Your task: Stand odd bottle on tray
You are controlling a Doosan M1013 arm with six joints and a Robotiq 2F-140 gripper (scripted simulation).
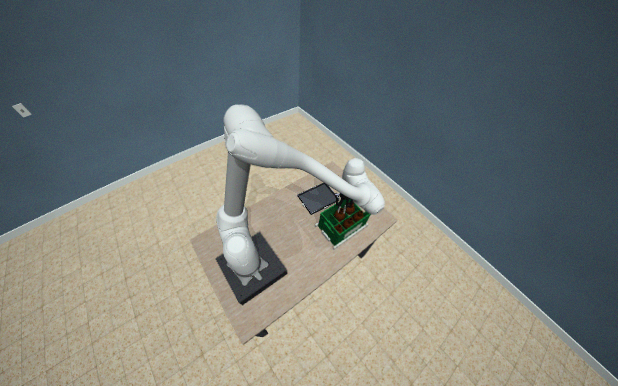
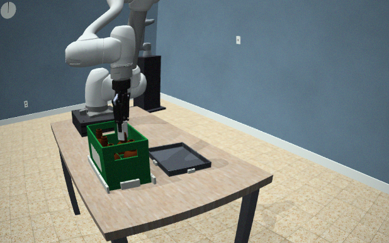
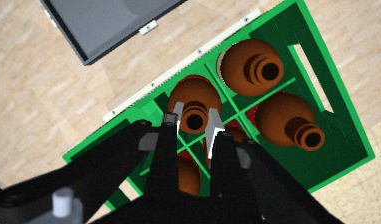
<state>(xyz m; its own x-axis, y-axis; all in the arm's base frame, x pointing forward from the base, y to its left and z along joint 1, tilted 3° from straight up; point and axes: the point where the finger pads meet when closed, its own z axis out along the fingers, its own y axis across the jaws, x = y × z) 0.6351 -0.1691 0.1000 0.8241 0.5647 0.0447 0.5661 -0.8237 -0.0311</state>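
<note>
My gripper is now 9 cm above the green crate, 4 cm to the left of it and 1 cm past it. Also, from my hand: dark tray: 23 cm to the left, 16 cm below, 5 cm ahead; then brown bottle: 9 cm below, 9 cm ahead, 1 cm to the right.
</note>
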